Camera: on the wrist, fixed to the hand. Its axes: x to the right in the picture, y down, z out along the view.
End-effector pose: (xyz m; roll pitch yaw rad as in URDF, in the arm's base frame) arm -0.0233 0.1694 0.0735 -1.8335 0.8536 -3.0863
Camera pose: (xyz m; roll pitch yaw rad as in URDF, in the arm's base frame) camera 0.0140 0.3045 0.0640 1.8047 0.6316 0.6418
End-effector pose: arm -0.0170 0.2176 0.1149 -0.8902 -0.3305 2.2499
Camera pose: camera 0.0050 0.2630 -0.0162 -0.7811 0.9934 -3.0243
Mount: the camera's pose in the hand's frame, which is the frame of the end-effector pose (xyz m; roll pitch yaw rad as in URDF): -0.0222 0.0731 -0.1179 -0.1391 0.2004 1.5676
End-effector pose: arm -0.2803 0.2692 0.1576 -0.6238 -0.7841 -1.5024
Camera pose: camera -0.2842 0.1867 0.0439 -1.1125 0.5439 -0.5856
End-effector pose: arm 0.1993 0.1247 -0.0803 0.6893 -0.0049 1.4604
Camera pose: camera 0.0663 0.1173 -0.1249 -0.1423 -0.4889 3.0303
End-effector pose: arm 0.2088 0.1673 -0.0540 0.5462 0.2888 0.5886
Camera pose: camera 0.1075 0.2484 -0.1079 0.1684 -0.3300 2.0540
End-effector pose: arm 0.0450 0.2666 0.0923 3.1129 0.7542 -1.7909
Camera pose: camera -0.0374 0.2175 0.1949 2.2353 -0.1641 3.0821
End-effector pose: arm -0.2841 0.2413 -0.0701 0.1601 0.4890 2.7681
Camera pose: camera -0.2532 0.1315 -0.1521 0.3508 0.0370 -1.9281
